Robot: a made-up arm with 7 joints. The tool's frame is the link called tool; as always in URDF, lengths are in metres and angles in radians.
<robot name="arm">
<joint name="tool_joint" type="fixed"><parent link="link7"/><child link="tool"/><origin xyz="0 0 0" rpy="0 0.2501 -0.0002"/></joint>
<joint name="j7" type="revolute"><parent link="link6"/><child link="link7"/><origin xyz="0.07 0 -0.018"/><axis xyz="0.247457 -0.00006 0.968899"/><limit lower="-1.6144" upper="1.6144"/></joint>
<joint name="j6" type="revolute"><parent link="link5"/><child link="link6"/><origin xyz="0.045 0 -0.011"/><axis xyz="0.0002 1 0.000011"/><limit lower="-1.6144" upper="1.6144"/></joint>
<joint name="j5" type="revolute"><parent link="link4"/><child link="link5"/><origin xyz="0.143 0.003 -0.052"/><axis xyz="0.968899 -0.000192 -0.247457"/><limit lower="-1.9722" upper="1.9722"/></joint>
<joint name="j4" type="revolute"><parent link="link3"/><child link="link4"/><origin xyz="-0.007 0 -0.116"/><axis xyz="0.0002 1 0.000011"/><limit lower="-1.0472" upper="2.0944"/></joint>
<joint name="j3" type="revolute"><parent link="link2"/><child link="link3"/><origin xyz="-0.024 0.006 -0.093"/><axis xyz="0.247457 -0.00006 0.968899"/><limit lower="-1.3" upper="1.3"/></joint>
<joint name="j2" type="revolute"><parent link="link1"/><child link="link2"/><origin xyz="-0.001 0.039 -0.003"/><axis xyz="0.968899 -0.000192 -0.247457"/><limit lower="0" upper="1.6"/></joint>
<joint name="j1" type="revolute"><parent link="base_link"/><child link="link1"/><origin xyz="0 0 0"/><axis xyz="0.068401 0.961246 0.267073"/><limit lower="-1.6" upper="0.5"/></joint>
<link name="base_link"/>
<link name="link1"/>
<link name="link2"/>
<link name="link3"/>
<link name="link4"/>
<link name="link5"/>
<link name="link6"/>
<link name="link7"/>
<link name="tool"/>
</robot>
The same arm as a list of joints. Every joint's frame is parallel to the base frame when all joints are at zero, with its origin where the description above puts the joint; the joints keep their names.
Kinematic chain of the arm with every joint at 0, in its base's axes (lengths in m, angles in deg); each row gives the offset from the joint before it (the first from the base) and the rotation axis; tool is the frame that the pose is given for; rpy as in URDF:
j1: xyz 0.0000 0.0000 0.0000 axis 0.068403 0.961235 0.26711
j2: xyz -0.0010 0.0390 -0.0030 axis 0.968889 -0.0002 -0.247497
j3: xyz -0.0240 0.0060 -0.0930 axis 0.247497 -0.0001 0.968889
j4: xyz -0.0070 0.0000 -0.1160 axis 0.0002 1 0
j5: xyz 0.1430 0.0030 -0.0520 axis 0.968889 -0.0002 -0.247497
j6: xyz 0.0450 0.0000 -0.0110 axis 0.0002 1 0
j7: xyz 0.0700 0.0000 -0.0180 axis 0.247497 -0.0001 0.968889
tool: xyz 0.0000 0.0000 0.0000 rpy 0.00 14.33 -0.01
Joint limits (deg, base to tool): -91.67..28.65 0.00..91.67 -74.48..74.48 -60.00..120.00 -113.00..113.00 -92.50..92.50 -92.50..92.50

